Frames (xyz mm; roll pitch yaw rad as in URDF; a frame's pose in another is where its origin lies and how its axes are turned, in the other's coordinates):
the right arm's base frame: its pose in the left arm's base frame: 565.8 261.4 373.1 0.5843 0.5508 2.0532
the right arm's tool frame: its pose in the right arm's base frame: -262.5 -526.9 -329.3 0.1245 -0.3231 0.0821
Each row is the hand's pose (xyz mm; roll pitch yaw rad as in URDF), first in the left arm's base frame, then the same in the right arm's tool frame.
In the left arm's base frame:
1: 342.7 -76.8 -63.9 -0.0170 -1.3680 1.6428
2: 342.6 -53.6 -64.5 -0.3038 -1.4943 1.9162
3: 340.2 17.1 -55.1 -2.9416 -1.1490 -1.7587
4: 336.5 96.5 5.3 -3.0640 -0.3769 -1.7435
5: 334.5 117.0 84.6 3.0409 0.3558 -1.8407
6: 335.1 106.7 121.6 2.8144 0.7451 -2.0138
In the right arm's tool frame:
1: 266.6 482.6 -429.3 -1.9329 -0.9505 1.6402
2: 287.8 478.9 -420.6 -2.0913 -0.8791 1.8202
3: 350.6 476.3 -386.8 -2.4156 -0.5149 2.2550
4: 409.9 504.5 -311.7 -2.5966 0.1668 2.6314
5: 410.7 551.5 -244.5 -2.6001 0.8490 2.9699
6: 392.6 575.1 -220.3 -2.3968 1.2216 -2.9290

